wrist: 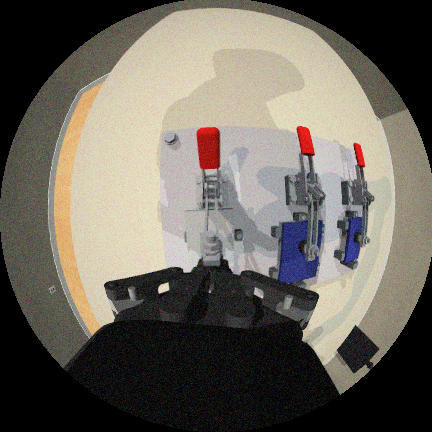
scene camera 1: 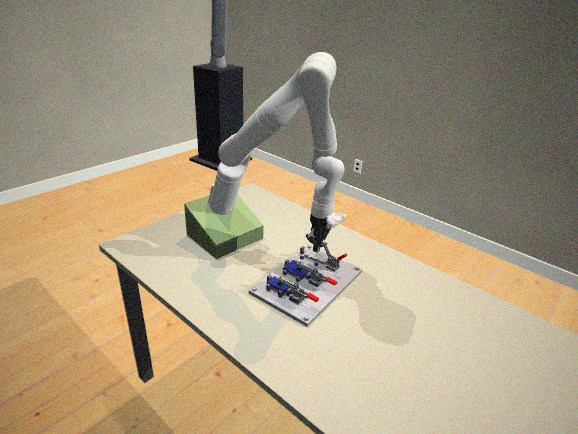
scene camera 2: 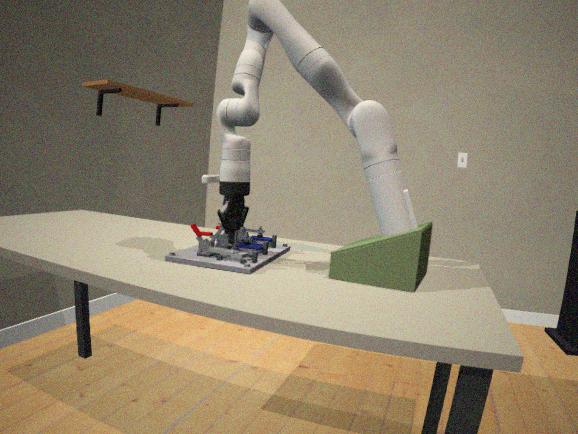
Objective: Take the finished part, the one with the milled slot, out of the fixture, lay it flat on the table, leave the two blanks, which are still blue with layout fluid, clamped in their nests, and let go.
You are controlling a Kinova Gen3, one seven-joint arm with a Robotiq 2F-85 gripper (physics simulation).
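Frame: origin at the arm's base, x right, y ahead, z up, level; metres.
Seen in the pictures: gripper, fingertip midpoint: (wrist: 213,262) (scene camera 1: 316,251) (scene camera 2: 232,245); arm's base, link origin: (scene camera 1: 221,206) (scene camera 2: 400,232).
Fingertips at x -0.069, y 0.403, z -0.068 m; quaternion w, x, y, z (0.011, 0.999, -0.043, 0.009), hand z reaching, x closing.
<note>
Offsets run from my fingertips to a thing's top centre. "*": to the spot under its first point.
The fixture plate {dz -0.035, dx +0.111, dy +0.042 m} (scene camera 1: 322,300) (scene camera 2: 185,257) (wrist: 180,170) lies on the table. My gripper (scene camera 1: 316,249) (scene camera 2: 231,242) (wrist: 213,262) is shut and empty, low over the plate's far nest in scene view 1. A pale grey plate-like part {dz -0.007, dx -0.003, dy +0.009 m} (wrist: 197,225), seemingly the finished one, shows in the wrist view beneath the clamp arm; the gripper hides its lower end. I cannot make out its slot or tell how it sits. Two blue blanks, one {dz -0.014, dx +0.110, dy -0.006 m} (scene camera 1: 296,270) (wrist: 292,255) in the middle and one {dz -0.009, dx +0.220, dy -0.002 m} (scene camera 1: 278,285) (wrist: 351,245) in the outer nest, sit under lowered clamp arms.
The clamp at the nest by my gripper has its arm raised beside the fingers and its red handle {dz +0.042, dx +0.002, dy +0.095 m} (scene camera 1: 342,257) (wrist: 208,148) tilted up. The other two red handles {* dz +0.005, dx +0.118, dy +0.134 m} (scene camera 1: 331,281) {dz +0.012, dx +0.222, dy +0.128 m} (scene camera 1: 313,297) lie low. A green wedge block (scene camera 1: 250,234) (scene camera 2: 375,262) stands under the arm's base.
</note>
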